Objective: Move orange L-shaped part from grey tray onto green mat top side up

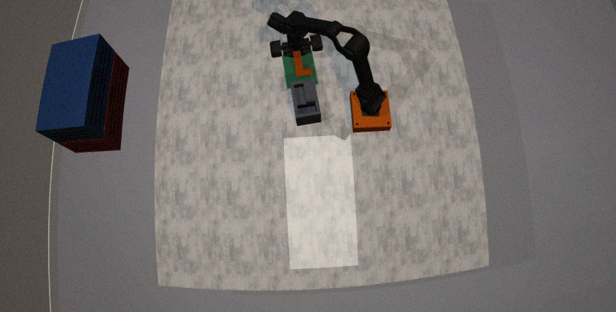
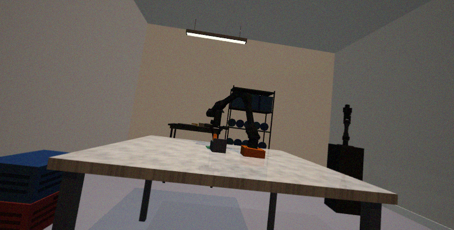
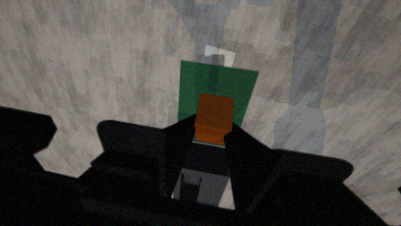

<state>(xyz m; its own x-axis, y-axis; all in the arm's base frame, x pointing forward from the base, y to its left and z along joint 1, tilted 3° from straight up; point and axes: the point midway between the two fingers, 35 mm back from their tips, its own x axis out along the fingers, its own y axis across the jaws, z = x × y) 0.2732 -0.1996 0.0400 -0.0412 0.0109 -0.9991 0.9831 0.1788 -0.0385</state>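
Right now my gripper tip is 3 cm to the right of the orange L-shaped part, 3 cm above it and 2 cm past it. Also, from my gripper tip: green mat (9 cm below, 2 cm to the left, 1 cm behind).
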